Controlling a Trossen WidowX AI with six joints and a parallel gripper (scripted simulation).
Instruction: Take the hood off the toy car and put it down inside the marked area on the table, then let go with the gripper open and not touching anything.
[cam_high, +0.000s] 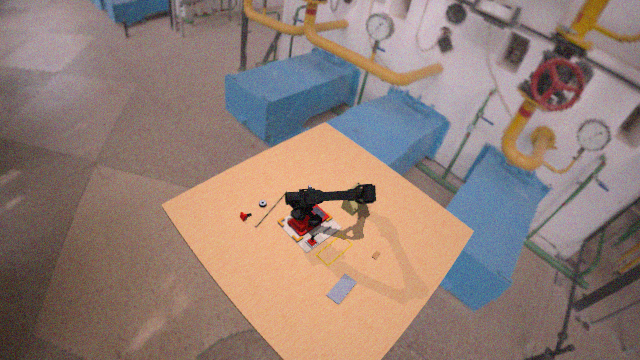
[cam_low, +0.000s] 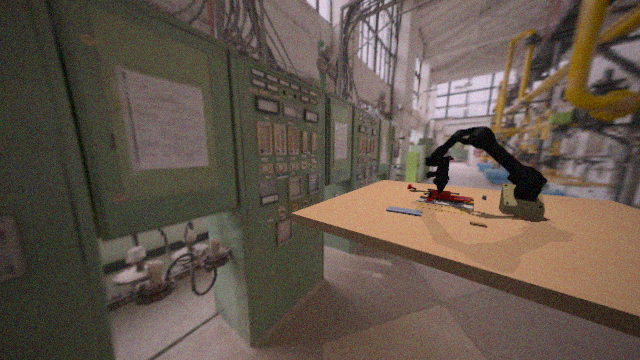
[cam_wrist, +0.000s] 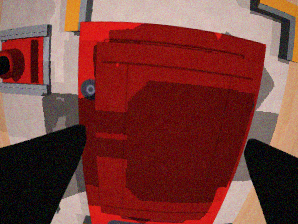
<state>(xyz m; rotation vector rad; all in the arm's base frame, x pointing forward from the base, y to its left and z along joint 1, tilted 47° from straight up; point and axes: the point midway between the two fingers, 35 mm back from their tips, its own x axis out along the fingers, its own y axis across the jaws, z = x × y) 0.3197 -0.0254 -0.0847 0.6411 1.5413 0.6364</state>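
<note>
Now: gripper tip right at the red hood. Round my gripper tip: wheel 70 mm ahead, 230 mm to the right, 30 mm below; grey-blue flat panel 110 mm ahead, 380 mm to the left, 30 mm below; thin rod 50 mm ahead, 180 mm to the right, 30 mm below.
</note>
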